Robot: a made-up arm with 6 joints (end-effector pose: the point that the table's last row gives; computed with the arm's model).
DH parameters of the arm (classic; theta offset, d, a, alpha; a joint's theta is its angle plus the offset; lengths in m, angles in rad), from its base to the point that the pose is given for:
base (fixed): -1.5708 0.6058 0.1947 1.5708
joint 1: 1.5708 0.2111 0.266 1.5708
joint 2: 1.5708 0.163 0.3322 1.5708
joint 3: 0 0.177 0.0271 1.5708
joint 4: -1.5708 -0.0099 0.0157 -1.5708
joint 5: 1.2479 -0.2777 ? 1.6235
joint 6: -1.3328 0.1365 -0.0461 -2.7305
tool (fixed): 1.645 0.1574 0 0
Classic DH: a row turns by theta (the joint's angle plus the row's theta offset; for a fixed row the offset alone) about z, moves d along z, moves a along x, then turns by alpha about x.
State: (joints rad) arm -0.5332 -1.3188 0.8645 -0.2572 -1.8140 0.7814
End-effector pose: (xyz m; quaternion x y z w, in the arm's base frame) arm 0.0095 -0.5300 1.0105 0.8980 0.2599 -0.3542 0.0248
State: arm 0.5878 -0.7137 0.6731 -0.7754 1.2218 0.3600
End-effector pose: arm -0.1966 0.1132 1.1553 -0.3193 0.0204 0.7169 0.6194
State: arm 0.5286 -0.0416 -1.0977 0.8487 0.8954 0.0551
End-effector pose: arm -0.4859 -0.2634 0.9647 0.0463 0.2366 0.1172 0.9634
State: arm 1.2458 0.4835 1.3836 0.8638 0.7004 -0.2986
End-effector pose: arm -0.4816 -0.1047 0.6887 -0.1810 0.8389 0.5131 0.0160
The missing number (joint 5, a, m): -0.0745
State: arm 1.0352 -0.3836 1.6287 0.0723 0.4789 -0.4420
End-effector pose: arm -0.4700 0.2894 0.8310 0.3549 0.4675 0.8096 0.0069
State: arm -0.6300 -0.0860 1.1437 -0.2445 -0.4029 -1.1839
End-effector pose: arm -0.3968 -0.4440 1.0730 -0.2593 0.5306 -0.6681 0.4525
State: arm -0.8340 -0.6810 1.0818 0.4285 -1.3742 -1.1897
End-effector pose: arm -0.3453 -0.4801 0.9193 -0.8252 0.4799 -0.0622 0.2914
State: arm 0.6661 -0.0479 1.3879 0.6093 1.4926 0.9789
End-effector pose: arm -0.5600 -0.0959 0.8585 -0.4776 0.1725 0.8414 0.1850
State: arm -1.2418 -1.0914 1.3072 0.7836 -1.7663 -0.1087
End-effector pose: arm -0.3229 -0.7001 0.7319 -0.9208 -0.3324 0.0651 0.1935
